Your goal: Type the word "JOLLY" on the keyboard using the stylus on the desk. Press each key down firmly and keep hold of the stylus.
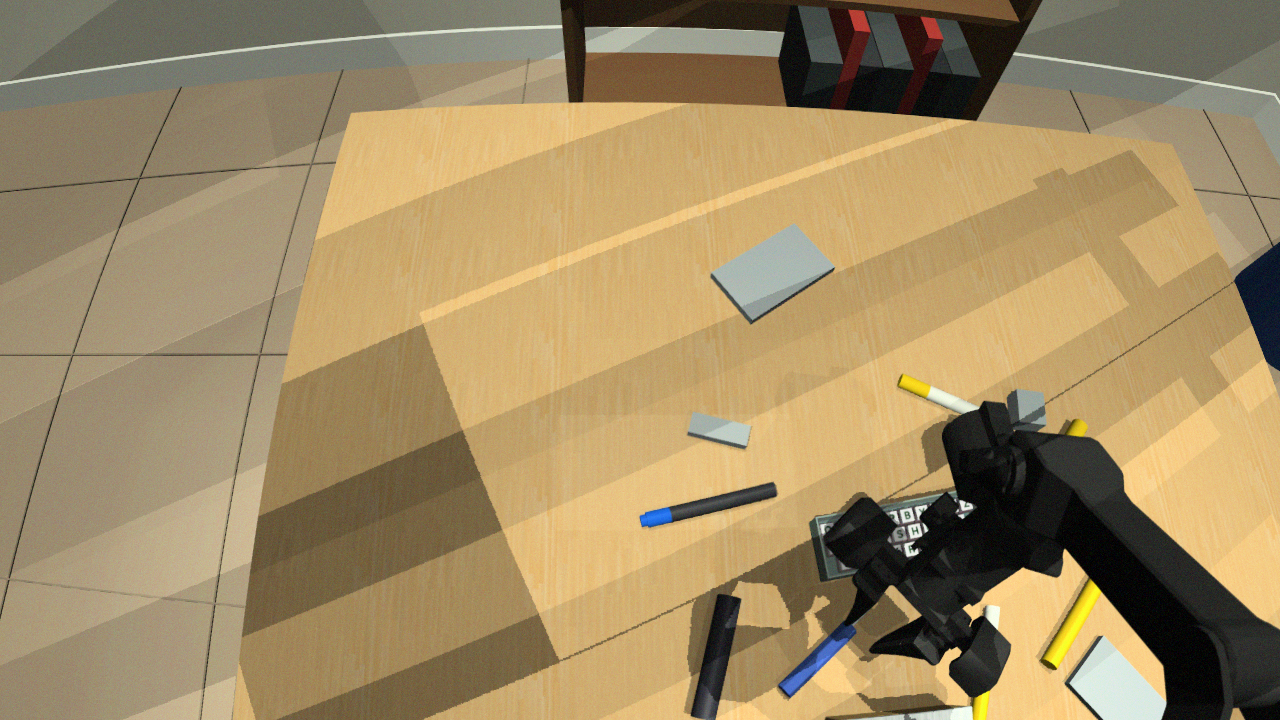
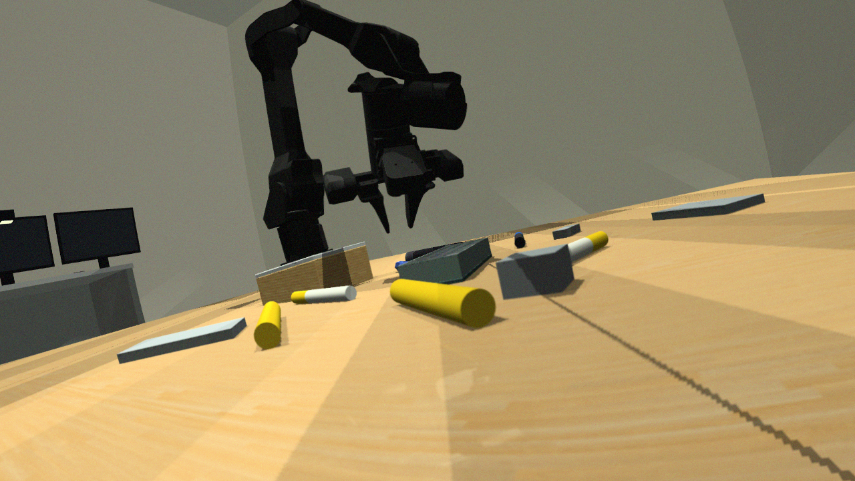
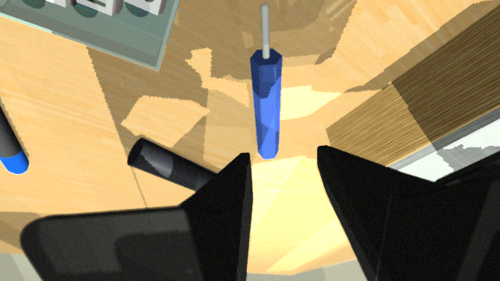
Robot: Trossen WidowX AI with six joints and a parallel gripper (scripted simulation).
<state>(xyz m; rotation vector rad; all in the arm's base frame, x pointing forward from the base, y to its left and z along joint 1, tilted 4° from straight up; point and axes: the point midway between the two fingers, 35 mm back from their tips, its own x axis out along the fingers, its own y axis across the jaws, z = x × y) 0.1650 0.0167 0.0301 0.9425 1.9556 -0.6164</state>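
Right now the stylus is 6 cm below my gripper tip. Round my gripper tip: blue-capped pen 14 cm to the left, 14 cm ahead, 6 cm below; then dark cylinder 13 cm to the left, 5 cm below; then stylus tip 6 cm below, 3 cm to the right, 2 cm ahead.
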